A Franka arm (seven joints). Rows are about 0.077 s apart.
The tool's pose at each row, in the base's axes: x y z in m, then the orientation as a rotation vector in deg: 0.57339, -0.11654, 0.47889, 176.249, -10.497, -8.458; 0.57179, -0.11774, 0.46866, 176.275, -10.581, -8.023; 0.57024, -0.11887, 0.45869, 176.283, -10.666, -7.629; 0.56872, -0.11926, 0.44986, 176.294, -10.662, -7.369; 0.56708, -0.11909, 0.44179, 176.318, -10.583, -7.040; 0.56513, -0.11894, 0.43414, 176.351, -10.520, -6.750; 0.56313, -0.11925, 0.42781, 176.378, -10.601, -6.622
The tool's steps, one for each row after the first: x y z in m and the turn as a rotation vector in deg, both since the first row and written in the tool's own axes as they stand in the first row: -0.00050, 0.00074, 0.01039, 0.030, 0.280, 0.061; -0.00097, 0.00142, 0.02050, 0.044, 0.533, 0.123; -0.00162, 0.00144, 0.02945, 0.054, 0.701, 0.124; -0.00252, 0.00096, 0.03762, 0.070, 0.916, 0.078; -0.00376, 0.00056, 0.04541, 0.097, 1.104, 0.041; -0.00511, 0.00071, 0.05191, 0.132, 1.184, 0.093
